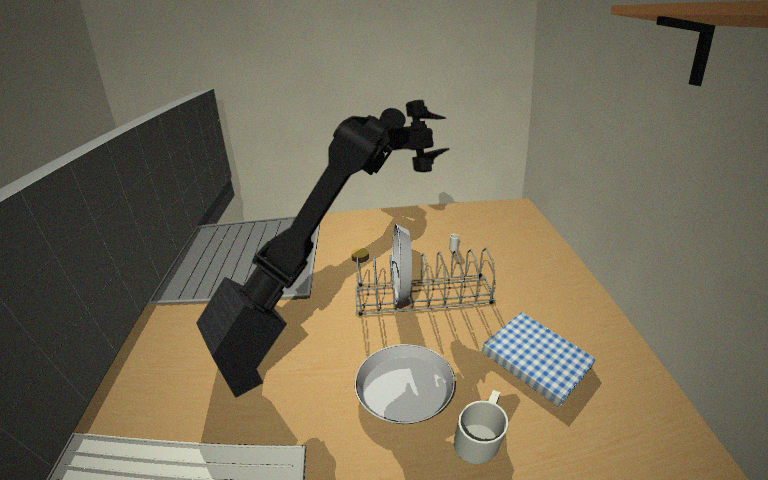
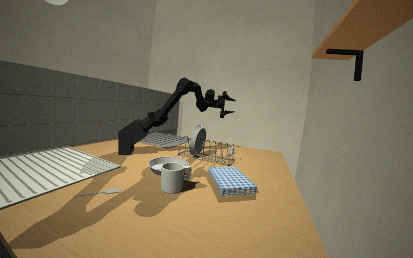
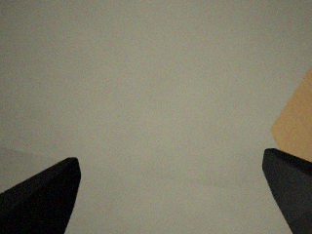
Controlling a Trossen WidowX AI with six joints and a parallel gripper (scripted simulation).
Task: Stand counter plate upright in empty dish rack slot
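Now: hand 320 mm short of the blue checked cloth, 390 mm to the left of it and 320 mm above it. Round my hand: small white cup 60 mm ahead, 20 mm to the right, 330 mm below; grey draining mat 570 mm behind, 230 mm to the right, 340 mm below; small yellow disc 190 mm behind, 120 mm to the right, 330 mm below.
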